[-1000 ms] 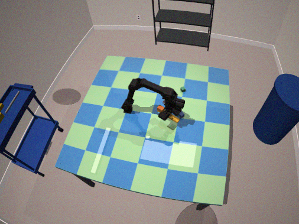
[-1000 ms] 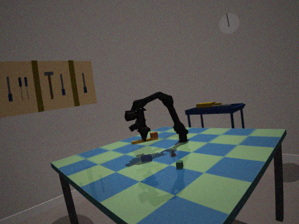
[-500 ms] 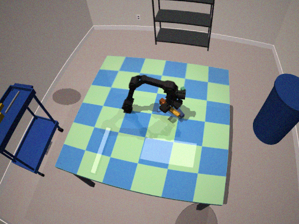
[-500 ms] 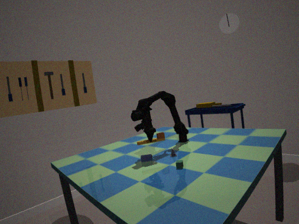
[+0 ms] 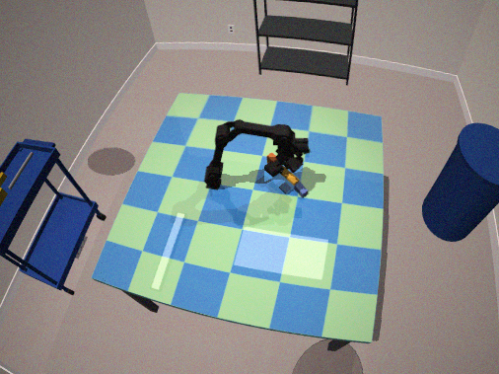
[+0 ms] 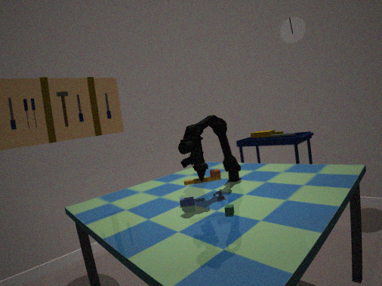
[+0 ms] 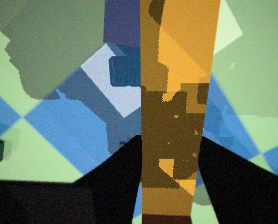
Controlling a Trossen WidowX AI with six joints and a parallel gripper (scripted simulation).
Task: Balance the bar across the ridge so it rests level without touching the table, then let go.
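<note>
My gripper tip is now 90 mm short of the purple block, 80 mm above it and 30 mm to the left of it. The rest, counted from my gripper tip: green block (220 mm to the left, 80 mm below, 80 mm ahead).
</note>
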